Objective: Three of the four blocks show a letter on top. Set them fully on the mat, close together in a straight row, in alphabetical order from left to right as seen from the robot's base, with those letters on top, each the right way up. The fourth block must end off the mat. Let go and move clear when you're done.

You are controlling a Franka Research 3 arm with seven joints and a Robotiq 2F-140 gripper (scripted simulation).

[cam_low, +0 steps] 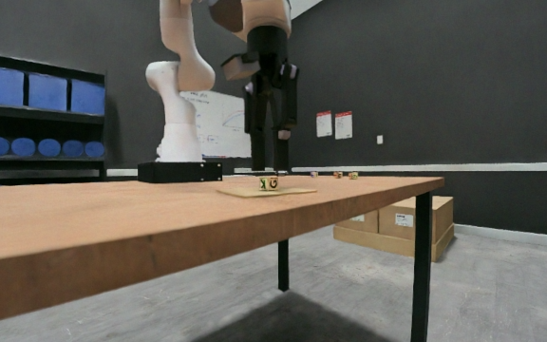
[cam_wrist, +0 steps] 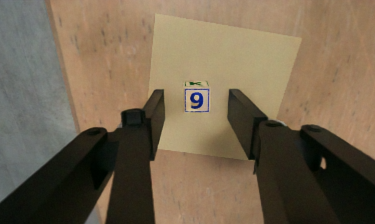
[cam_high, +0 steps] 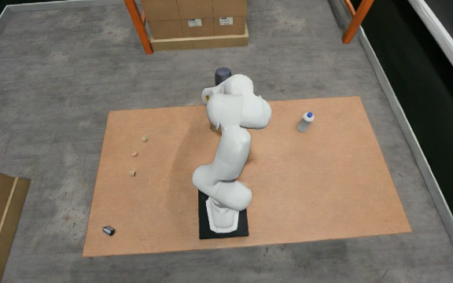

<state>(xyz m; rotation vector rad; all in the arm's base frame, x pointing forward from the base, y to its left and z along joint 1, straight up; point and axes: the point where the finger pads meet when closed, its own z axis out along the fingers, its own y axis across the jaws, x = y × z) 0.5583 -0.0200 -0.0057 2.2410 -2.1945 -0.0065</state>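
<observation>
The pale yellow mat lies 2 cm behind my hand and 7 cm below it. From my hand the other things lie so: block 14 cm behind, 52 cm to the left, 6 cm below; then white bottle 8 cm behind, 51 cm to the right, 1 cm above; then black object 68 cm behind, 65 cm to the left, 5 cm below.
</observation>
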